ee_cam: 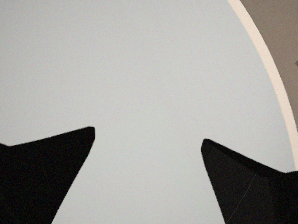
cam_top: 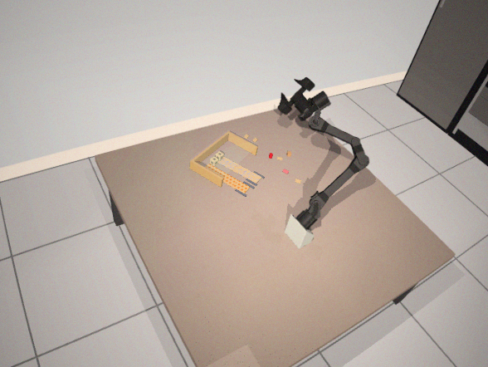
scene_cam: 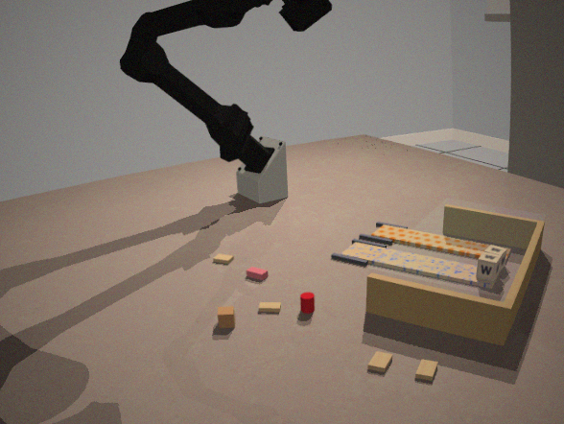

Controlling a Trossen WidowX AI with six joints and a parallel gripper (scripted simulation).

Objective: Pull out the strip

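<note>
The orange-dotted strip is 300 mm to the left of my gripper tip and 440 mm below it. The rest, counted from my gripper tip: pink block (120 mm behind, 440 mm below); then red cylinder (10 mm to the right, 430 mm below).
</note>
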